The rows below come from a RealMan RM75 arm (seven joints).
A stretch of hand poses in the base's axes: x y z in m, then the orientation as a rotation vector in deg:
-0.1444 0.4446 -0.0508 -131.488 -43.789 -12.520
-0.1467 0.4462 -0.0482 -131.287 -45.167 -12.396
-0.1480 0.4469 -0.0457 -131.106 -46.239 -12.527
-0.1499 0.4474 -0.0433 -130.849 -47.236 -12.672
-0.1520 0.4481 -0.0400 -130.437 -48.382 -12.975
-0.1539 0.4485 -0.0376 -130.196 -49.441 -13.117
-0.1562 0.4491 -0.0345 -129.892 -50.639 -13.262
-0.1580 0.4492 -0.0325 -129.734 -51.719 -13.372
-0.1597 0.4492 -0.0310 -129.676 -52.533 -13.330
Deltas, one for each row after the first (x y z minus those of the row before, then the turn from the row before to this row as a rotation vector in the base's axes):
-0.0023 0.0016 0.0026 -0.229 -0.354 1.004
-0.0013 0.0007 0.0025 -0.123 -0.433 0.724
-0.0019 0.0005 0.0024 -0.034 -0.406 0.693
-0.0021 0.0007 0.0033 0.084 -0.545 0.794
-0.0019 0.0004 0.0024 -0.081 -0.433 0.726
-0.0023 0.0006 0.0031 -0.073 -0.476 0.834
-0.0018 0.0001 0.0020 -0.180 -0.437 0.718
-0.0017 0.0000 0.0015 -0.219 -0.255 0.552

